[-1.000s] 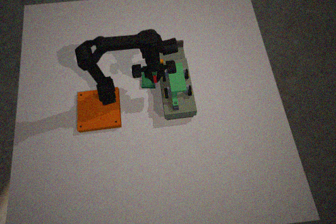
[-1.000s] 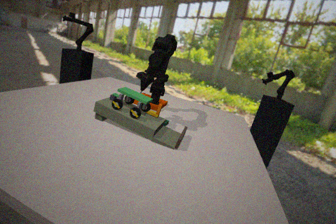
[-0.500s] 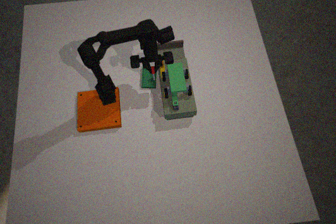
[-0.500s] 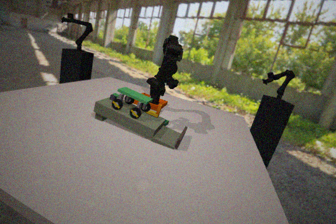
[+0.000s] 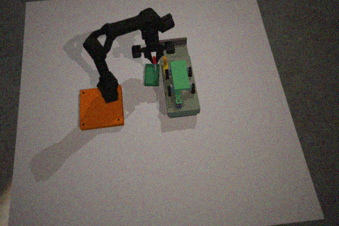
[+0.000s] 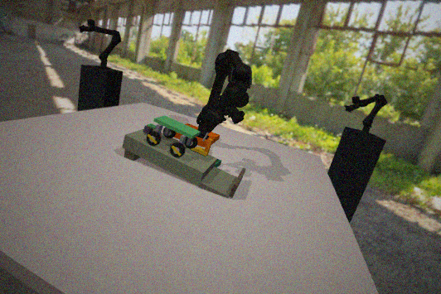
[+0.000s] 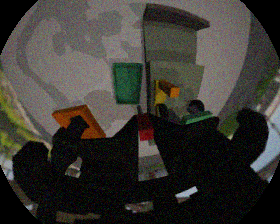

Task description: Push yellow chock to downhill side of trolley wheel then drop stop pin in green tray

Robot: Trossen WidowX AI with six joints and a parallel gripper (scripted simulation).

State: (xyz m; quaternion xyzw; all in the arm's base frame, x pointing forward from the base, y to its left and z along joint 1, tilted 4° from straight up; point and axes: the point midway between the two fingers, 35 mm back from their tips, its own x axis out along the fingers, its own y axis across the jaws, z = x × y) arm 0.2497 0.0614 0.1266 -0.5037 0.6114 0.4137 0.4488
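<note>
Right now the red-headed stop pin is right at my gripper tip. Round my gripper tip: yellow chock: 50 mm below, 50 mm ahead, 10 mm to the right; green trolley: 110 mm to the right, 90 mm ahead, 20 mm below; green tray: 140 mm below, 20 mm behind, 10 mm to the left.
</note>
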